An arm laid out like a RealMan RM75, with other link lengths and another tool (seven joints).
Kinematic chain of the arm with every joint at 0, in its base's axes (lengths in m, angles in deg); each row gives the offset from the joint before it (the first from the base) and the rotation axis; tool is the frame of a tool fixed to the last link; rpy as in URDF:
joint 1: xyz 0 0 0.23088 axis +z
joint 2: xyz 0 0 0 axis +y
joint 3: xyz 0 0 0.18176 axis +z
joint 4: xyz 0 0 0 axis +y
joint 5: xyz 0 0 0.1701 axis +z
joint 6: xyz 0 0 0 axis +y
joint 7: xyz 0 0 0.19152 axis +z
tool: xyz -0.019 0.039 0.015 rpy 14 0 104.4
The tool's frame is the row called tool.
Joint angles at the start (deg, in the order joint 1, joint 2, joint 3, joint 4, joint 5, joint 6, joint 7):
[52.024, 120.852, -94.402, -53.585, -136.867, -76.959, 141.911]
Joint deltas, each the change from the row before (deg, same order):
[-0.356, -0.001, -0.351, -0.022, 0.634, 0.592, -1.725]
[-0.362, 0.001, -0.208, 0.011, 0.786, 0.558, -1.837]
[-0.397, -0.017, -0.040, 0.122, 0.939, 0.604, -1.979]
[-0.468, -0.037, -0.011, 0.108, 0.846, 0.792, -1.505]
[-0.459, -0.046, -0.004, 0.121, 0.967, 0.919, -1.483]
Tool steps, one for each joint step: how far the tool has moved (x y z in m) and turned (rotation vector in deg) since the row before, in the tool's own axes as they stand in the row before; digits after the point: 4 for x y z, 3 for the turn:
[0.0014, -0.0004, 0.0010, -0.474, -0.023, -1.554]
[0.0017, -0.0002, 0.0006, -0.594, 0.147, -1.534]
[0.0015, 0.0000, 0.0004, -0.751, 0.292, -1.428]
[0.0005, 0.0006, 0.0003, -0.901, 0.224, -0.849]
[0.0005, 0.0012, 0.0000, -1.077, 0.231, -0.770]

